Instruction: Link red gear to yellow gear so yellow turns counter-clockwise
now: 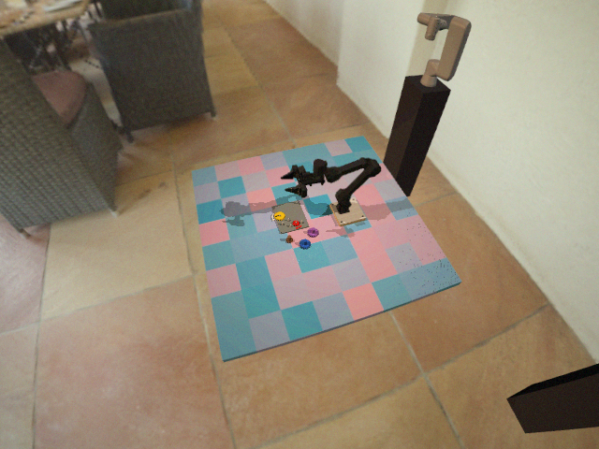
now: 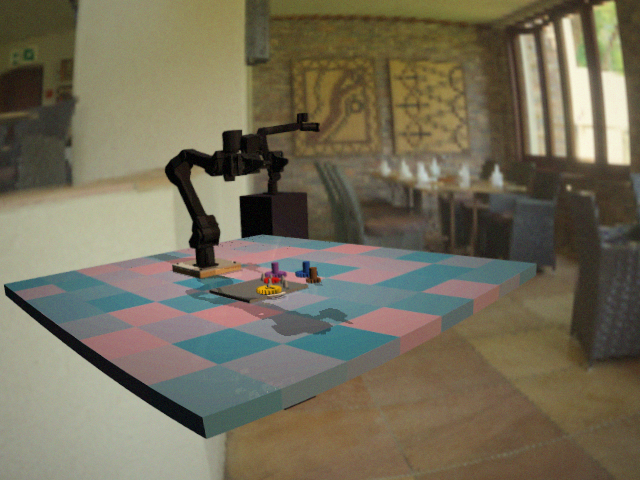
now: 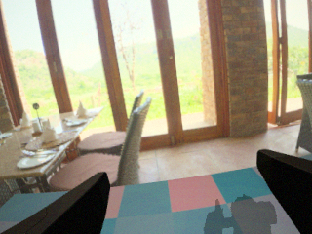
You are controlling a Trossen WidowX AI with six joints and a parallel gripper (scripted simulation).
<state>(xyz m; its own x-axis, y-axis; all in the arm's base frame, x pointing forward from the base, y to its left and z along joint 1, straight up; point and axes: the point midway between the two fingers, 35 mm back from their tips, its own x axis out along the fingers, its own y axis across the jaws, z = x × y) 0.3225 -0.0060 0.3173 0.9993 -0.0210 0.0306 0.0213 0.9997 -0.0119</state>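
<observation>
The red gear lies 60 mm behind my gripper tip, 20 mm to the left of it and 320 mm below it. Round my gripper tip: purple gear: 140 mm behind, 110 mm to the left, 320 mm below; yellow gear: 10 mm ahead, 60 mm to the right, 320 mm below; white arrow: 50 mm ahead, 70 mm to the right, 330 mm below.
</observation>
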